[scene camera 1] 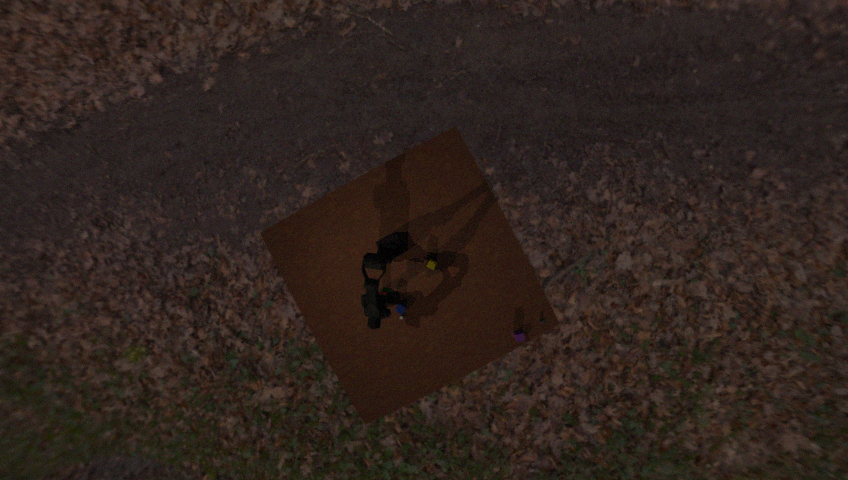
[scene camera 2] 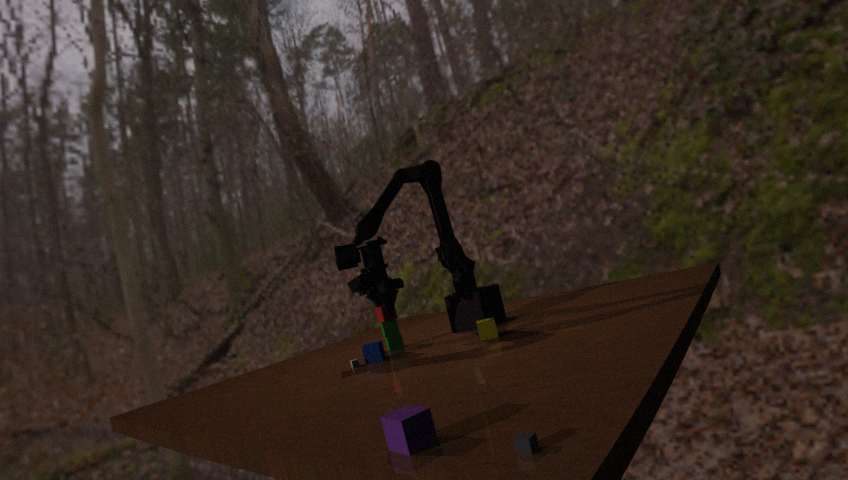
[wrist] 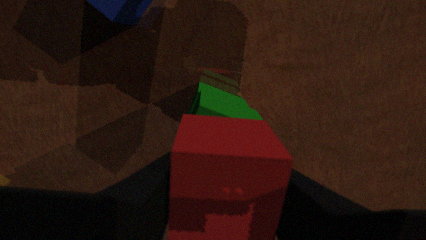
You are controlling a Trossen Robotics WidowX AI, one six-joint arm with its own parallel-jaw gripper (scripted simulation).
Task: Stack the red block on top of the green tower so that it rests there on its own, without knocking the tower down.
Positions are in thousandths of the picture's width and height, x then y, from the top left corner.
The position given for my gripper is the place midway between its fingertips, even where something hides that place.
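Scene camera 2 shows my gripper (scene camera 2: 457,661). In the wrist view my gripper (wrist: 520,673) is visible too, and the red block (wrist: 527,715) is held by it.
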